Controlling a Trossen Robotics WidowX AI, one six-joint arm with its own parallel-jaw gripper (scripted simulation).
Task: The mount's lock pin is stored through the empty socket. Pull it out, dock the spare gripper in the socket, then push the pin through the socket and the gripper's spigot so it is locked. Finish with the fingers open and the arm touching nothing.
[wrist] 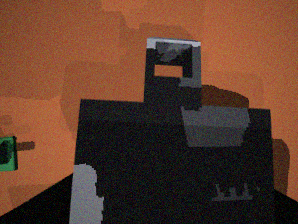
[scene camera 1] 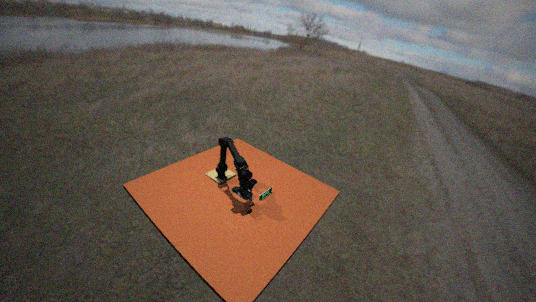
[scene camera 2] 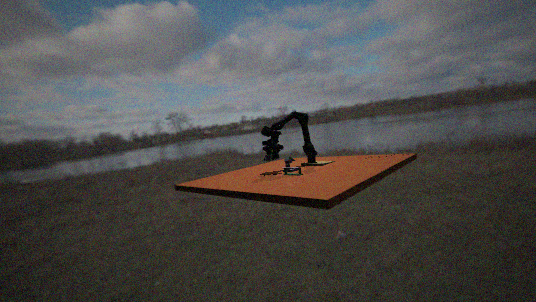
Labels:
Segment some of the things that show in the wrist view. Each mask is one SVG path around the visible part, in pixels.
My gripper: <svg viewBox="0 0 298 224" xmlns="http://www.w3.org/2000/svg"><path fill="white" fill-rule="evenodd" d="M274 189L274 224L298 224L298 202L294 201L294 198L285 196L285 193L279 193L278 190ZM73 173L60 180L59 183L49 186L44 192L37 193L37 196L29 198L24 204L9 210L9 213L7 212L0 216L0 224L69 224L69 218L71 218L69 209L71 209Z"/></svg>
A spare gripper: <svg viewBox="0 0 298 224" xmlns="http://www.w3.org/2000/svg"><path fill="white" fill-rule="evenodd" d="M80 99L69 224L274 224L273 141L271 141L270 109L202 105L201 41L174 39L174 37L165 36L146 37L144 99L142 101ZM154 65L182 67L182 77L154 75Z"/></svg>

